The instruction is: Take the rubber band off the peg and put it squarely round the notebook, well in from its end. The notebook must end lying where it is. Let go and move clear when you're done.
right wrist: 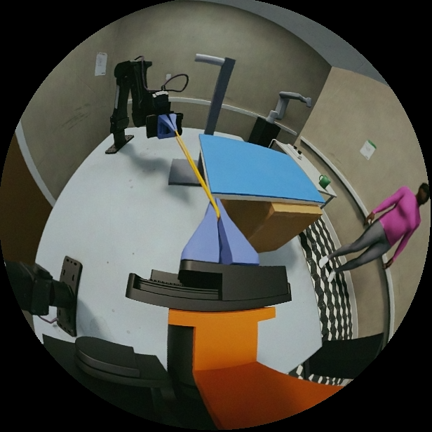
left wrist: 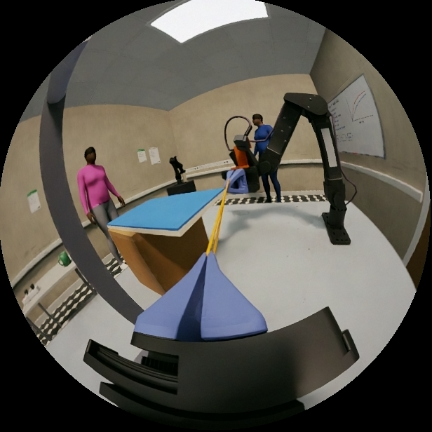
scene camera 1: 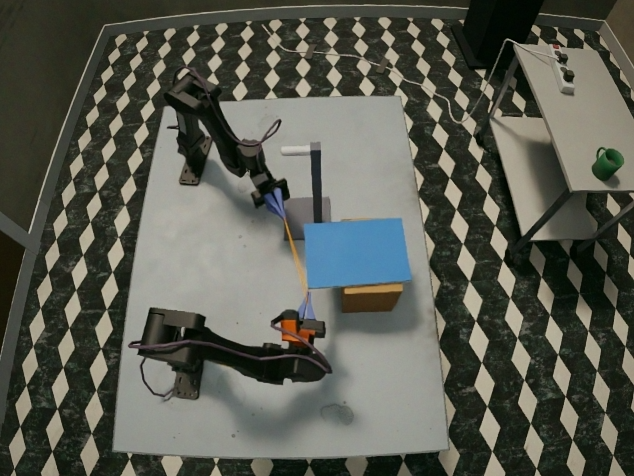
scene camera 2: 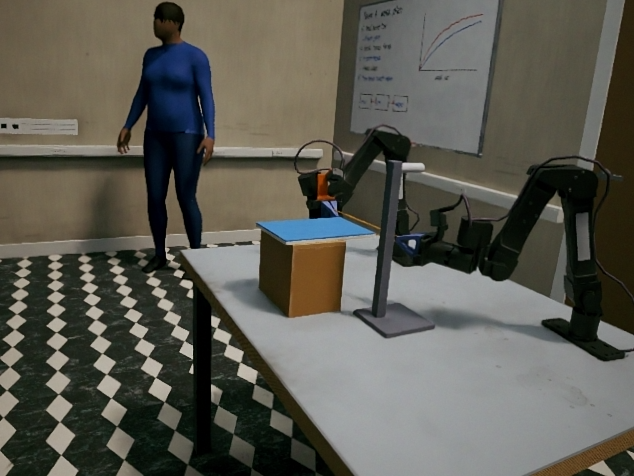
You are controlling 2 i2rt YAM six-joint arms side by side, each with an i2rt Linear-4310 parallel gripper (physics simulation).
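Frame: origin at the left arm's base, x ahead, y left, z up, level; millimetres.
Seen in the pictures: left gripper, fingertip midpoint: (scene camera 1: 285, 219) (scene camera 2: 396, 239); right gripper, fingertip midpoint: (scene camera 1: 308, 292) (scene camera 2: 337, 218); left arm's base, link origin: (scene camera 1: 196, 160) (scene camera 2: 580, 339); right arm's base, link origin: (scene camera 2: 397, 256).
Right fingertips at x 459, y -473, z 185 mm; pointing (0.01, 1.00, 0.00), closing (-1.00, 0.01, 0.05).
Offsets run from my right fingertips to a thing's top centre. "*": to the spot under its first point.
The orange-yellow rubber band {* dx -47, dy +100, dz -7 mm} (scene camera 1: 295, 252) (scene camera 2: 358, 218) (left wrist: 216, 223) (right wrist: 196, 172) is off the white peg {dx -57, dy +269, dz +194 mm} (scene camera 1: 295, 150) (scene camera 2: 413, 167) (right wrist: 210, 59), stretched into a long narrow loop between both grippers. My left gripper (scene camera 1: 284, 217) (left wrist: 209, 256) (right wrist: 175, 133) is shut on one end, near the stand's base. My right gripper (scene camera 1: 307, 293) (left wrist: 225, 188) (right wrist: 213, 201) is shut on the other, by the notebook's lower left corner in scene camera 1. The blue notebook {dx +103, dy +116, dz +5 mm} (scene camera 1: 356, 252) (scene camera 2: 312, 228) (left wrist: 167, 210) (right wrist: 255, 167) lies flat. The band runs slantwise beside its left end; whether they touch is unclear.
A brown block {dx +139, dy +118, dz -5 mm} (scene camera 1: 371, 299) (scene camera 2: 317, 276) (right wrist: 280, 227) bears the notebook, whose left end overhangs it in scene camera 1. The peg's dark upright post {dx -15, dy +275, dz +198 mm} (scene camera 1: 316, 189) (scene camera 2: 387, 240) (right wrist: 220, 97) rises from a square base {* dx -69, dy +259, dz -173 mm} (scene camera 1: 299, 225) (scene camera 2: 394, 321), close to the notebook and my left gripper.
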